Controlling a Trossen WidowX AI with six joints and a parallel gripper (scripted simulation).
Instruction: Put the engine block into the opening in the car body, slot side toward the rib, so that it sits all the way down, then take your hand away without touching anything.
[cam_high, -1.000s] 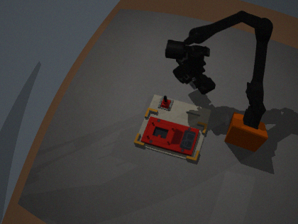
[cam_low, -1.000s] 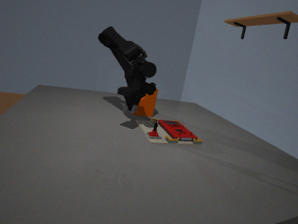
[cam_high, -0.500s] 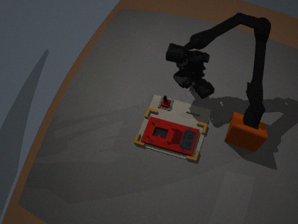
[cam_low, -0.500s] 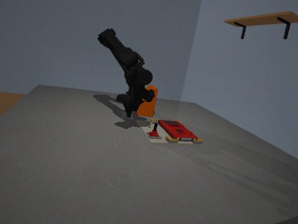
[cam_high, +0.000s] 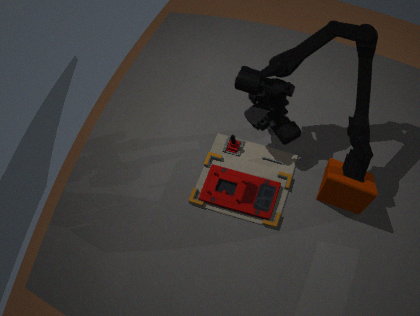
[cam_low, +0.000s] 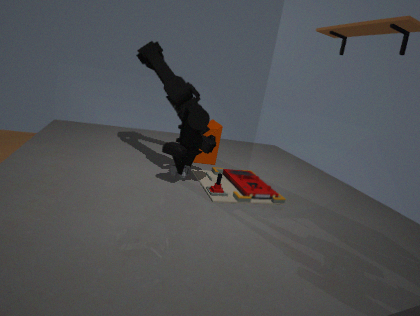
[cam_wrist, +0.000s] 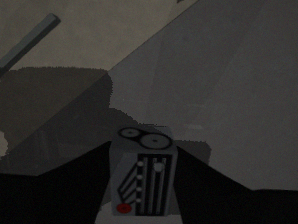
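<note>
My gripper tip is 9 cm short of the stand, 9 cm to the right of it and 1 cm below it. The rest, counted from my gripper tip: grey engine block: 1 cm to the right.
</note>
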